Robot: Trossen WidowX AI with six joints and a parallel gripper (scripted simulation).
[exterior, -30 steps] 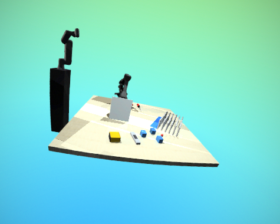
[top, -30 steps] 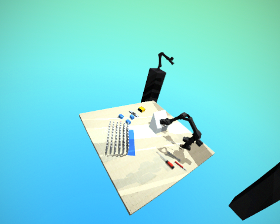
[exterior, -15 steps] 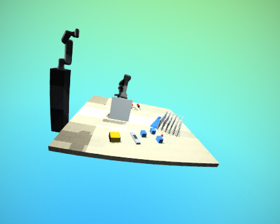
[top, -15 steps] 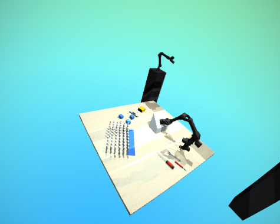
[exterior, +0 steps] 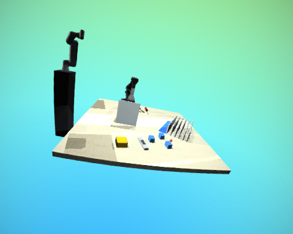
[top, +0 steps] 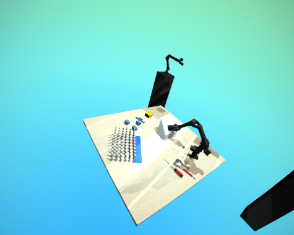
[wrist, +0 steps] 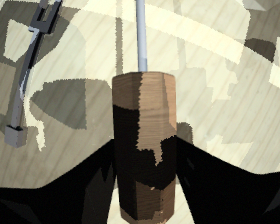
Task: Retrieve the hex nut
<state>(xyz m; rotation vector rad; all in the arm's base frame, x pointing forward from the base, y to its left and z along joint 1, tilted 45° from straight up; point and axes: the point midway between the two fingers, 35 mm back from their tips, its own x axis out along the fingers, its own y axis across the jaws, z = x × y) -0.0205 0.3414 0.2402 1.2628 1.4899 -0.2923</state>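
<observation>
Right now the wooden-handled tool is 6 cm ahead of my gripper tip and 8 cm to the right of it. The rest, counted from my gripper tip: grey forked tool (14 cm ahead, 2 cm to the left, 3 cm below); blue taped strip (47 cm ahead, 37 cm to the right, 4 cm below); red tool (16 cm ahead, 17 cm to the left, 3 cm below).
</observation>
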